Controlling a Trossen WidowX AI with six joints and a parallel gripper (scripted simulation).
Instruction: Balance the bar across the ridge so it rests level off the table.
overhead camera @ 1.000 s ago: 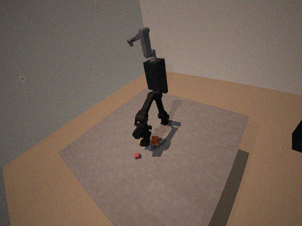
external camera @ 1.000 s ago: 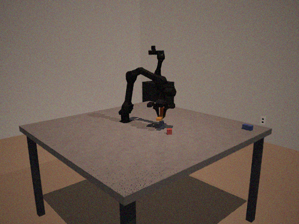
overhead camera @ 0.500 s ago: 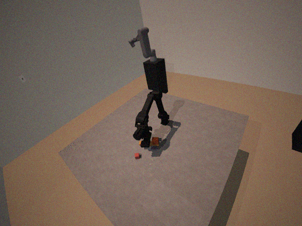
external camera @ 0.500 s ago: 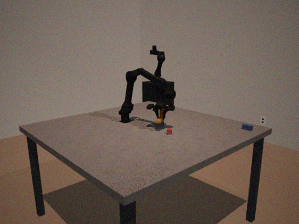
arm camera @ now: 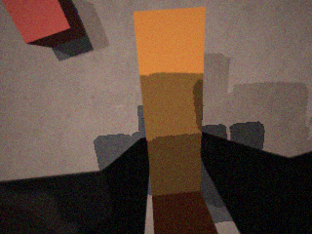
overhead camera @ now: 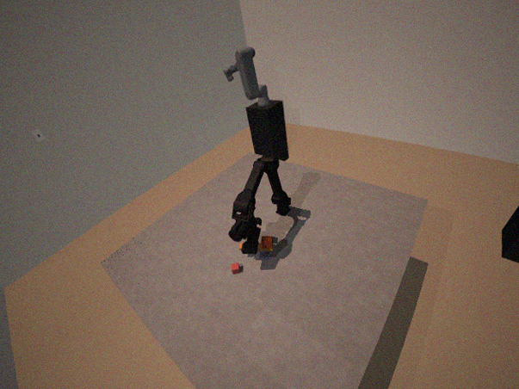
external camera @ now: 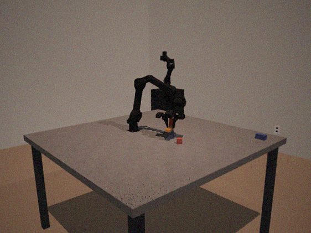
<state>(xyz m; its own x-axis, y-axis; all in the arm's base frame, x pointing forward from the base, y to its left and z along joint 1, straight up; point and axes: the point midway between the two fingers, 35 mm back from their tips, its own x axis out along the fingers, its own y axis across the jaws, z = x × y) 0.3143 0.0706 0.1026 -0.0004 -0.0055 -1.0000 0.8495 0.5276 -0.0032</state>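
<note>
Right now my gripper tip is 120 mm short of the red cube, 30 mm to the left of it and 50 mm above it. Also, from my gripper tip: blue block (430 mm ahead, 430 mm to the left, 50 mm below).
</note>
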